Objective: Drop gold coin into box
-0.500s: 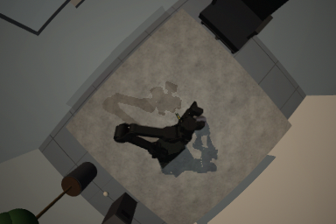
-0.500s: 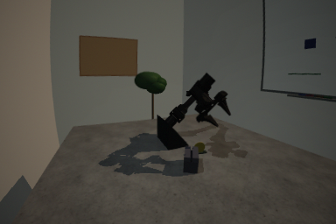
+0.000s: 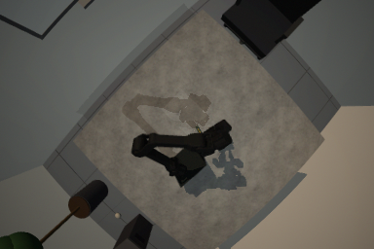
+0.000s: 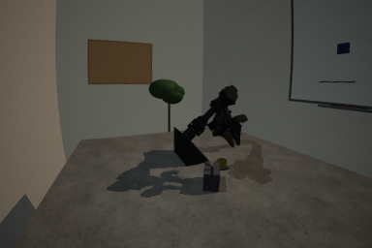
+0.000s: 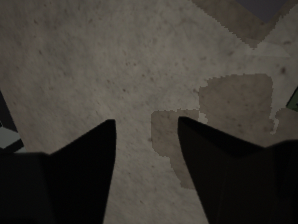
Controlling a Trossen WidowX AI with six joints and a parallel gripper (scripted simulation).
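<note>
Right now the gold coin is 130 mm below my gripper tip, 100 mm behind it and 20 mm to the left of it.
</note>
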